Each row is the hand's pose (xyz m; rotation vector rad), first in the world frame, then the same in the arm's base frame.
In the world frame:
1: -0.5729 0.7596 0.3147 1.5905 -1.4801 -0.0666
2: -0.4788 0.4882 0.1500 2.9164 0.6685 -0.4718
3: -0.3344 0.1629 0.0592 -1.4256 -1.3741 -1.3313
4: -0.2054 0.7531 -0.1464 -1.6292 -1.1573 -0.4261
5: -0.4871 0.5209 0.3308 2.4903 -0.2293 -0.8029
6: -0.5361 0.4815 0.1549 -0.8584 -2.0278 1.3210
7: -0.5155 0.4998 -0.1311 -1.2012 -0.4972 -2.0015
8: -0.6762 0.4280 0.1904 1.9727 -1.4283 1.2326
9: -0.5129 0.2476 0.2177 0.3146 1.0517 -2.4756
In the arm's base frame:
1: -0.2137 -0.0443 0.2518 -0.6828 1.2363 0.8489
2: 0.0885 0.0270 0.1369 -0.9012 0.4540 -1.1791
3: 0.3796 0.0816 -0.0804 0.5753 0.9990 -2.6992
4: 0.2800 -0.3337 0.3938 0.4122 0.1521 -2.3121
5: -0.0716 0.0096 0.0481 -1.0714 0.4911 -0.3556
6: 0.0675 0.0788 0.1519 -0.9549 -1.5998 -2.0787
7: 0.2872 0.0628 0.3363 1.3480 1.7604 -1.9808
8: 0.0170 0.2244 0.1487 0.1354 1.9057 0.1876
9: 0.1483 0.1813 -0.0534 -2.0005 -1.8368 -0.2001

